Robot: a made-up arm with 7 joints. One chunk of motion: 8 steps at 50 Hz.
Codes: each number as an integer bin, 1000 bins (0 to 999) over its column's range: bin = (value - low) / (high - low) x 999, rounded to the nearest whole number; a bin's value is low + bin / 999 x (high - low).
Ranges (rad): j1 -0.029..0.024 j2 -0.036..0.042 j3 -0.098..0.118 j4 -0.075..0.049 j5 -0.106..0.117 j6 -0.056..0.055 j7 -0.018..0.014
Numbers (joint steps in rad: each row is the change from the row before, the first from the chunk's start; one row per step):
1: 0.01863 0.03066 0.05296 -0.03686 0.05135 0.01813 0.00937
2: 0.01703 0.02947 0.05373 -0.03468 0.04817 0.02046 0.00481
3: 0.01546 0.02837 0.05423 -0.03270 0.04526 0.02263 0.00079
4: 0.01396 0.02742 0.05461 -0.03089 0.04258 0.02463 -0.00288
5: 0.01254 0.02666 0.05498 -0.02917 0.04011 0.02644 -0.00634
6: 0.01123 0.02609 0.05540 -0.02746 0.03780 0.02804 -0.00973
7: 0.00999 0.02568 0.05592 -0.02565 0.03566 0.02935 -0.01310
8: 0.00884 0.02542 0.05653 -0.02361 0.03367 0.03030 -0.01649
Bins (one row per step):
1: 898 854 698 307 705 667 854
2: 868 839 702 325 691 688 712
3: 838 824 704 341 678 708 587
4: 810 812 706 355 666 726 472
5: 783 803 708 369 655 742 364
6: 758 795 709 383 644 756 258
7: 735 790 712 398 635 768 153
8: 713 787 715 414 626 777 47

